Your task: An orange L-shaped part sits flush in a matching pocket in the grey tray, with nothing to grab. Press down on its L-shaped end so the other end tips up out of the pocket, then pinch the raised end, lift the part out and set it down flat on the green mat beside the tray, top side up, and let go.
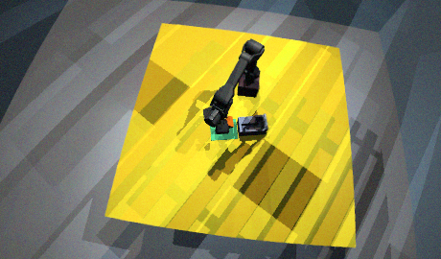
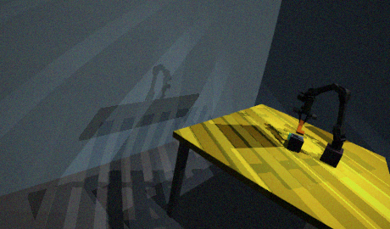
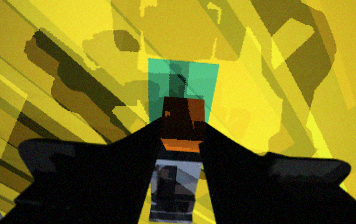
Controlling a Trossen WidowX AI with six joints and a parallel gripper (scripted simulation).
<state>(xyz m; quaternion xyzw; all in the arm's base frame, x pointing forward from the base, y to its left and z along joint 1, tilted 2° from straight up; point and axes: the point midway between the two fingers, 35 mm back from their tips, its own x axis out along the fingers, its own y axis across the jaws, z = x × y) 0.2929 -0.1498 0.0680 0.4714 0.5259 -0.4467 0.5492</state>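
The green mat is 14 cm below my gripper tip, 2 cm to the left of it and 1 cm behind it. Also, from my gripper tip: orange L-shaped part: 3 cm to the left, 3 cm below, 2 cm behind.
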